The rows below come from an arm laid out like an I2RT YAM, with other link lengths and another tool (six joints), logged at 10 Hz.
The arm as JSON. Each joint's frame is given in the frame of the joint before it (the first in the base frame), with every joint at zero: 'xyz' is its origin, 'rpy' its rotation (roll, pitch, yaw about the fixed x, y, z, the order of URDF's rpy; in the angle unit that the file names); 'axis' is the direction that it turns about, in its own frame. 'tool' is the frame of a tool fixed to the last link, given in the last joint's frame.
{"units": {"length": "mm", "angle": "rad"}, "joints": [
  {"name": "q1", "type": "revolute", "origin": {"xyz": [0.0, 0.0, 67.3], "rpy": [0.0, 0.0, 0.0]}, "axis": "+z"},
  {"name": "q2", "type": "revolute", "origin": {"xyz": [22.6, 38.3, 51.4], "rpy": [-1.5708, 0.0, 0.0]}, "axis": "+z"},
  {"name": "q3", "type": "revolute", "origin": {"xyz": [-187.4, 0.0, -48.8], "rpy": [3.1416, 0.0, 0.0]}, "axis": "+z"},
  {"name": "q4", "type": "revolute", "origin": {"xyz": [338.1, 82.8, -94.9], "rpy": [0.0, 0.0, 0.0]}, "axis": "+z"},
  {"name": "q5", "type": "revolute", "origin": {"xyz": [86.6, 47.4, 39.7], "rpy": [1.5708, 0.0, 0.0]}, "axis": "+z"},
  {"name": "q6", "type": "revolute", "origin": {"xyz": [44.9, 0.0, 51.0], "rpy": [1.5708, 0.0, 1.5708]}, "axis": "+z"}
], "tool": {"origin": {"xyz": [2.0, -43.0, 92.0], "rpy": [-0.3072, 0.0, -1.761]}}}
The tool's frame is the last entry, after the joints.
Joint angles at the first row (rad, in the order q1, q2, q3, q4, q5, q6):
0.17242 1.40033 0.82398 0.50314 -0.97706 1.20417
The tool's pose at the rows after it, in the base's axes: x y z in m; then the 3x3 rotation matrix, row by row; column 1 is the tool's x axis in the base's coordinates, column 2 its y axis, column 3 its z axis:
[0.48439 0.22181 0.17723], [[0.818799 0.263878 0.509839], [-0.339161 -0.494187 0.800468], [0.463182 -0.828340 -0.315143]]
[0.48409 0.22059 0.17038], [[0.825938 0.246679 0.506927], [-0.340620 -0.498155 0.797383], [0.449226 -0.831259 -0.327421]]
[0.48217 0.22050 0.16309], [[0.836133 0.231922 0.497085], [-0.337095 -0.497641 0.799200], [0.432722 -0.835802 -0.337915]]
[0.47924 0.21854 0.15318], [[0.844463 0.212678 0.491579], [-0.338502 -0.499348 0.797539], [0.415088 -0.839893 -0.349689]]
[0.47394 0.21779 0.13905], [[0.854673 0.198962 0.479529], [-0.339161 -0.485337 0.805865], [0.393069 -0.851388 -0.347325]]
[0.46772 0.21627 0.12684], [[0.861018 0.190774 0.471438], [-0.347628 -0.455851 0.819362], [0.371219 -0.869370 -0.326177]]
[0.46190 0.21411 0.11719], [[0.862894 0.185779 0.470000], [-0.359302 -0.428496 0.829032], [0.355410 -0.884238 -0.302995]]
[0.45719 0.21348 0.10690], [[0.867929 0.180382 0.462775], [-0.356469 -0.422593 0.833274], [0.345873 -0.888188 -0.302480]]
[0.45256 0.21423 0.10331], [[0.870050 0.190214 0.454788], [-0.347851 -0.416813 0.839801], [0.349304 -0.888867 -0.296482]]
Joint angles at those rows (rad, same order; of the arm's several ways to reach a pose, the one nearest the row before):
0.17252 1.40055 0.81313 0.49802 -0.97762 1.20457
0.17071 1.40279 0.80573 0.48853 -0.97562 1.20419
0.17020 1.40360 0.79435 0.48433 -0.98039 1.20839
0.16725 1.39893 0.77107 0.48466 -0.98125 1.21224
0.16570 1.40736 0.73292 0.53953 -0.99161 1.24276
0.16294 1.42303 0.68739 0.64621 -1.00311 1.30475
0.16001 1.44063 0.64771 0.75277 -1.00773 1.36360
0.15880 1.45409 0.62486 0.79182 -1.01471 1.37598
0.15943 1.45617 0.60771 0.82180 -1.02573 1.38134

